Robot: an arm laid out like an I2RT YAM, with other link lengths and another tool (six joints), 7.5 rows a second.
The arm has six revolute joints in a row. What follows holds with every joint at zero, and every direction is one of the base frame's. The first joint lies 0.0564 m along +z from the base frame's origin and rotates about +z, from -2.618 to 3.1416 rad. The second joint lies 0.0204 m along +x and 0.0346 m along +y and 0.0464 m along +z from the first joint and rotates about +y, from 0 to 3.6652 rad. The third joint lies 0.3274 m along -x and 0.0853 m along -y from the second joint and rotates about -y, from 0 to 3.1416 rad. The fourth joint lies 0.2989 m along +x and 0.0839 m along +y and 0.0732 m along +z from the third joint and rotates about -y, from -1.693 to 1.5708 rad. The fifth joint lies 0.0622 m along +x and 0.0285 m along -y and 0.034 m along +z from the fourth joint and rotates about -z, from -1.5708 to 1.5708 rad. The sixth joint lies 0.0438 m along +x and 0.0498 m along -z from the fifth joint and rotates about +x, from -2.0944 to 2.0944 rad. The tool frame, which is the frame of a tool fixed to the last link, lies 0.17 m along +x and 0.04 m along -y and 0.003 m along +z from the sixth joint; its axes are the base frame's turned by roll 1.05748, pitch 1.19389 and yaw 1.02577 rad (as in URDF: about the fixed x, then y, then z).
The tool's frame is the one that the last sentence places.
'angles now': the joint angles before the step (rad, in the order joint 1, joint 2, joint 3, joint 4, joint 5, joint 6). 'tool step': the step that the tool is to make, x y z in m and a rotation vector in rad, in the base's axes. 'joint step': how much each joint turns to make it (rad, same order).
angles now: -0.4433, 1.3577, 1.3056, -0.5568, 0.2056, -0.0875
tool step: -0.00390, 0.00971, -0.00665, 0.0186, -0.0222, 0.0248
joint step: -0.0001, -0.0385, -0.0523, 0.0245, -0.0354, 0.0077
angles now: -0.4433, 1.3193, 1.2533, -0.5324, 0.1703, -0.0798
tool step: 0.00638, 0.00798, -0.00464, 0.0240, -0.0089, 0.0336
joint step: 0.0046, -0.0001, -0.0077, 0.0047, -0.0384, 0.0047
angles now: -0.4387, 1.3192, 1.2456, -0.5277, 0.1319, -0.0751
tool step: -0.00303, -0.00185, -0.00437, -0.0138, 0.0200, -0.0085
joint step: 0.0030, 0.0000, -0.0107, 0.0000, 0.0214, -0.0108
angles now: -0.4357, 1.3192, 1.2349, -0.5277, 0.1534, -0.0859
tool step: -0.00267, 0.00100, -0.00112, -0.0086, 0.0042, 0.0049
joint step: 0.0000, -0.0107, -0.0138, 0.0046, 0.0015, -0.0108
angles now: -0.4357, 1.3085, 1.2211, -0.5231, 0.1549, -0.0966
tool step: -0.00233, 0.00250, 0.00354, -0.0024, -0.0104, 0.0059
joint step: 0.0001, -0.0153, -0.0061, 0.0015, -0.0061, -0.0015
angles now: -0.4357, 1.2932, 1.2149, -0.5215, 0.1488, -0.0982
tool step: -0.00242, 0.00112, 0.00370, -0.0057, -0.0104, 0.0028
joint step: -0.0015, -0.0139, -0.0062, 0.0046, -0.0031, -0.0031
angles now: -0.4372, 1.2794, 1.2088, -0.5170, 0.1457, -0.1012
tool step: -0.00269, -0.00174, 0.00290, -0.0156, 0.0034, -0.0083
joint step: 0.0015, -0.0046, 0.0000, 0.0001, 0.0168, -0.0077
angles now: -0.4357, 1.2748, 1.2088, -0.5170, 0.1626, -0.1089
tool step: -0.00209, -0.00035, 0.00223, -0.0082, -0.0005, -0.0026
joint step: 0.0001, -0.0062, -0.0016, 0.0000, 0.0062, -0.0046
